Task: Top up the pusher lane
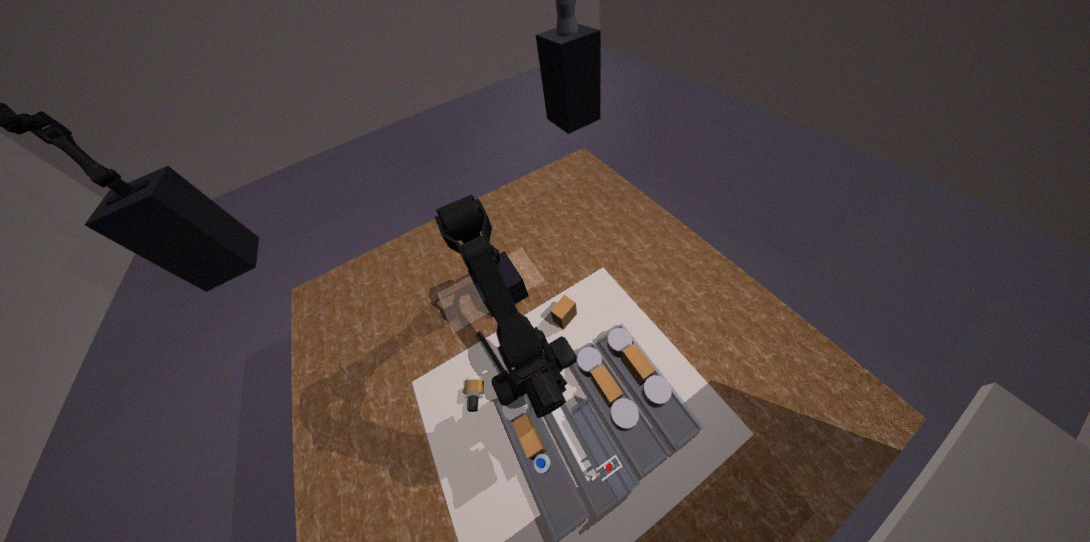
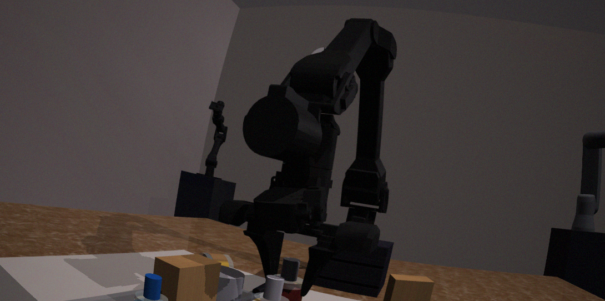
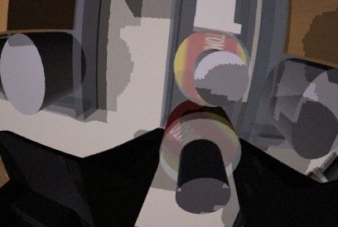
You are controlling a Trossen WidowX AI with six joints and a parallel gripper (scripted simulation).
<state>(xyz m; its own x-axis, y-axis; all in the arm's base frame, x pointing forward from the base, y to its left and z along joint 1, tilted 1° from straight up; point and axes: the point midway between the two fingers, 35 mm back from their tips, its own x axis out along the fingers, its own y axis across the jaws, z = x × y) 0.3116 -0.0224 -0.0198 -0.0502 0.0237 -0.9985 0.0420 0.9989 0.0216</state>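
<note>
The white mat is 8 cm ahead of my gripper tip, 2 cm to the left of it and 5 cm below it. Round my gripper tip: brown cube 11 cm behind, 15 cm to the left, 1 cm below; then black rod 15 cm behind, 8 cm to the right, 4 cm below; then sprung lane 16 cm ahead, 2 cm to the left, 3 cm below.
</note>
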